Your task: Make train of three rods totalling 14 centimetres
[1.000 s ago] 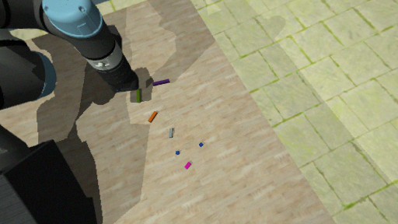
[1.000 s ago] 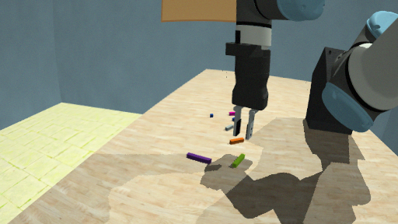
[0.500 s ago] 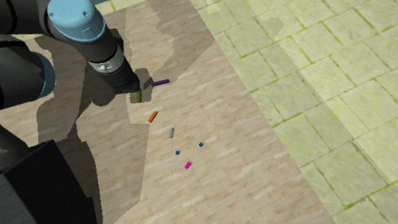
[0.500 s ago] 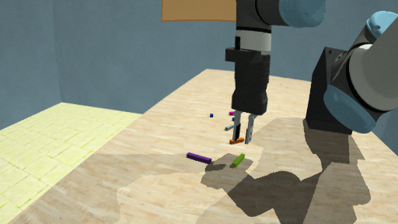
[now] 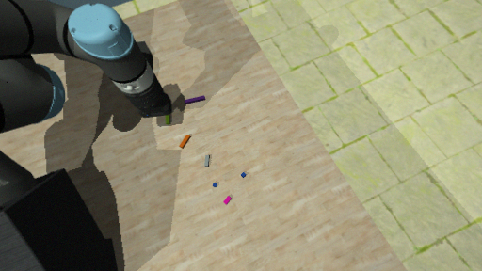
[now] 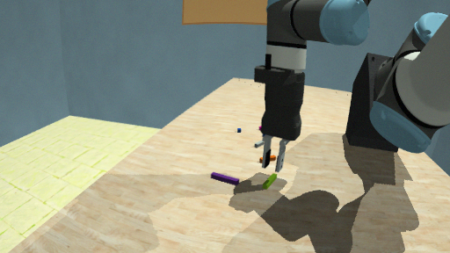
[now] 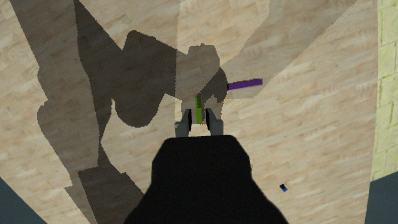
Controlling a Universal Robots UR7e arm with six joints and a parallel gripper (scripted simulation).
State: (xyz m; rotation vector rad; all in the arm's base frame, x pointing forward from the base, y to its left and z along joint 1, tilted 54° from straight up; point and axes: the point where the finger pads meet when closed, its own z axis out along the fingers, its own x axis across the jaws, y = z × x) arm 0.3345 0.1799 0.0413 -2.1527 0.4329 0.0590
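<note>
Now: hand 50 mm above the lime rod. Also, from my hand: orange rod 100 mm to the right, 50 mm below, 20 mm ahead; then grey rod 180 mm to the right, 50 mm below, 50 mm ahead; then purple rod 90 mm ahead, 50 mm below, 10 mm to the left.
</note>
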